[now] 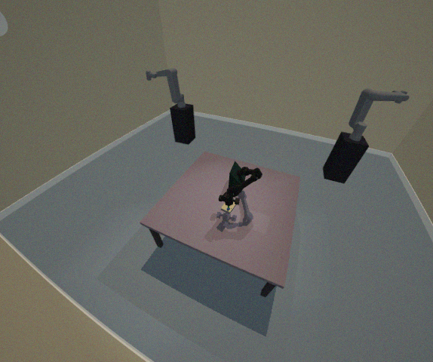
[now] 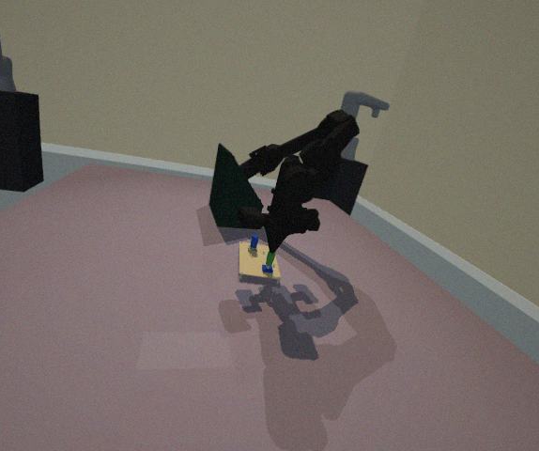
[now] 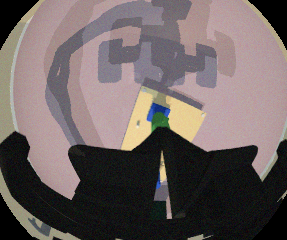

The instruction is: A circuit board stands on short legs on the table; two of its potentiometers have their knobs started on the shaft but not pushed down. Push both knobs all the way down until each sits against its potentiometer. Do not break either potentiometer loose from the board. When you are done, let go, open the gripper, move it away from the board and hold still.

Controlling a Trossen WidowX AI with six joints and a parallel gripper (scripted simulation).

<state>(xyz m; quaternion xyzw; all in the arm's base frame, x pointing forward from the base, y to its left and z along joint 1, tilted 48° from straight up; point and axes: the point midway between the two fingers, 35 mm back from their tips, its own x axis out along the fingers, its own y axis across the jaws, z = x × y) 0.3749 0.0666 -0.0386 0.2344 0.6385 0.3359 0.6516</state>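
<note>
Right now the blue knob is 9 cm behind my gripper tip, 1 cm to the right of it and 2 cm below it.
</note>
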